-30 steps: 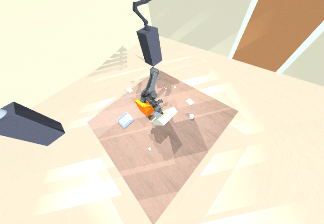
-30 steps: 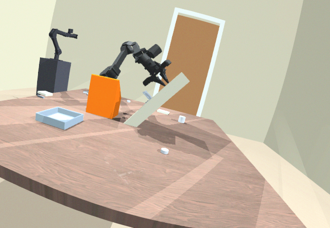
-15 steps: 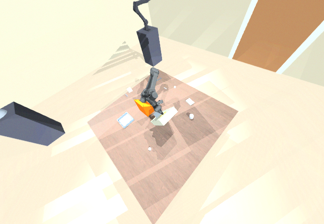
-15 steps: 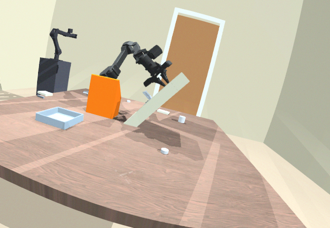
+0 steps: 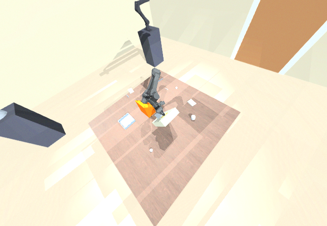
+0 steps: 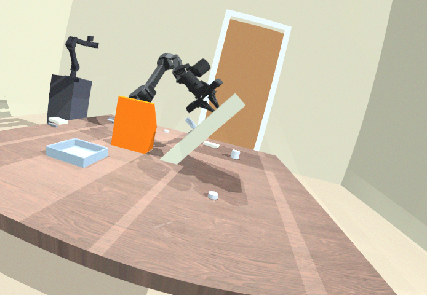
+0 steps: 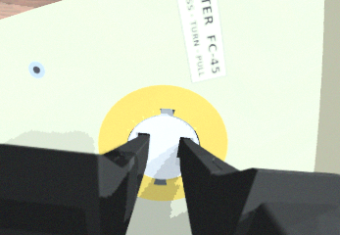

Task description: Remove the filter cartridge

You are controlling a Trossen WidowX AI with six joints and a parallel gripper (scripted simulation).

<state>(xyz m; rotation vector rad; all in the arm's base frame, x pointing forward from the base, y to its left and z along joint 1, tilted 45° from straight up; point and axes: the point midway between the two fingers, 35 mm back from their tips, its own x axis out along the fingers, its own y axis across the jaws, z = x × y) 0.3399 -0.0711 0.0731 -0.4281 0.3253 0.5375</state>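
My gripper tip is 1 cm short of the round white filter cartridge and 1 cm above it. From my gripper tip the other things lie so: cream service panel: 8 cm below, 4 cm behind; then light blue tray: 42 cm behind, 28 cm to the right, 23 cm below.
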